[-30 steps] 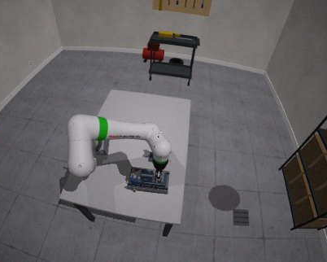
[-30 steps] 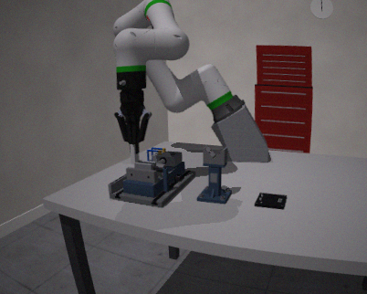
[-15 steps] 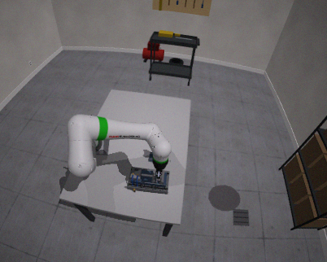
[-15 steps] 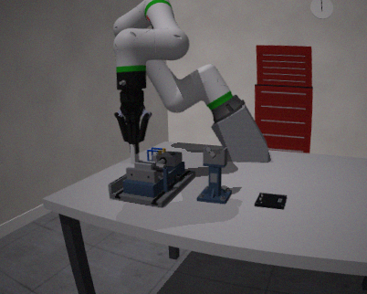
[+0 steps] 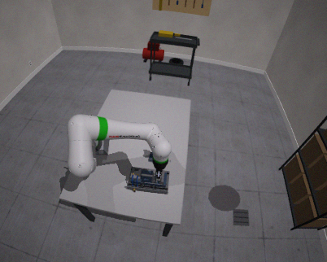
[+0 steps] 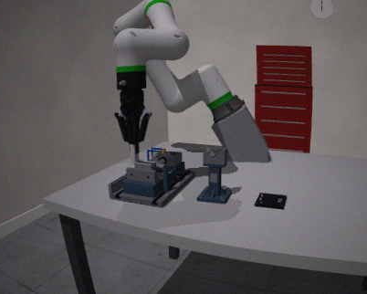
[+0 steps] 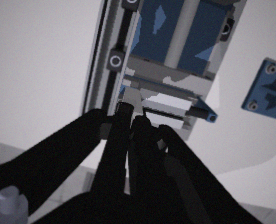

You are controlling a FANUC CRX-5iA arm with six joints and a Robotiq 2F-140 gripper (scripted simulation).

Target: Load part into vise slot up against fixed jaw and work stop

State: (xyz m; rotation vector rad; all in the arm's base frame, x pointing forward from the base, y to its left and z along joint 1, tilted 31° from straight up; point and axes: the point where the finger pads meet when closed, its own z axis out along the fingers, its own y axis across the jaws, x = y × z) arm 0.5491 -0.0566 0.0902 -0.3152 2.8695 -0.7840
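Now: the part 40 mm to the left of my hand, 40 mm below it and 10 mm behind it. From my hand the other things lie so: air cylinder rod 90 mm behind, 60 mm below, 20 mm to the left; then blue work stop 100 mm to the left, 80 mm below, 20 mm behind; then black infeed plate 420 mm to the left, 130 mm below, 130 mm behind.
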